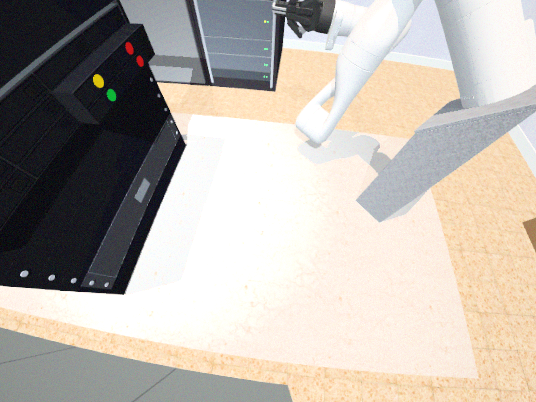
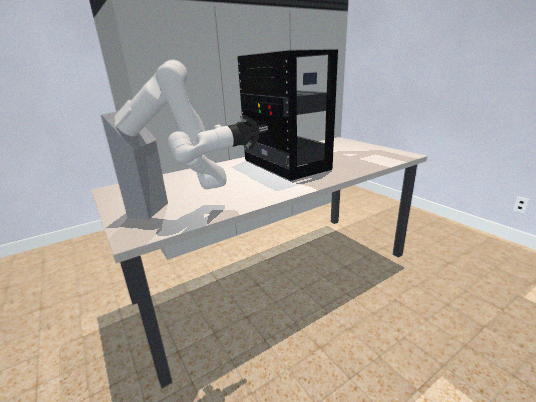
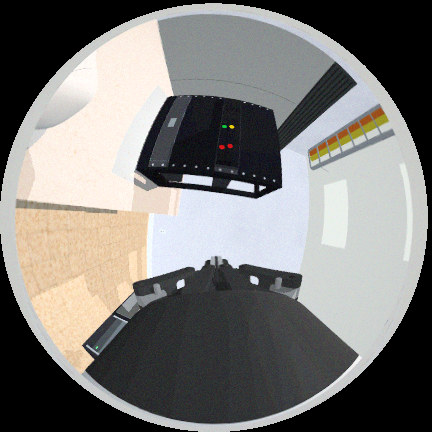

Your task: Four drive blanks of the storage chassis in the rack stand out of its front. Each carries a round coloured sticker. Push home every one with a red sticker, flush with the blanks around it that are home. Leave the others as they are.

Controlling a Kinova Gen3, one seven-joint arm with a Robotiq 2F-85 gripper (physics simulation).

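The storage chassis (image 1: 77, 102) (image 3: 229, 112) is a dark block across the rack's front. The upper red sticker (image 1: 129, 48) (image 2: 269, 107) (image 3: 230, 146) and lower red sticker (image 1: 140, 61) (image 2: 271, 113) (image 3: 222, 147) sit near one end. The yellow sticker (image 1: 98, 81) (image 2: 259, 105) (image 3: 231, 127) is above the green sticker (image 1: 111, 95) (image 2: 259, 111) (image 3: 224, 126), farther along. The blanks' edges are too dark to tell how far each stands out. My gripper (image 1: 278, 7) (image 2: 263, 128) (image 3: 215, 262) is shut and empty, apart from the chassis, off to its red-sticker side.
The black rack (image 2: 330, 115) (image 3: 270, 189) stands on the table (image 1: 300, 300) (image 2: 320, 184). A lower panel (image 1: 142, 190) (image 2: 264, 152) (image 3: 172, 122) crosses its front. The grey arm pedestal (image 1: 425, 160) (image 2: 135, 185) stands opposite. Another cabinet (image 1: 237, 50) stands on the floor beyond the table.
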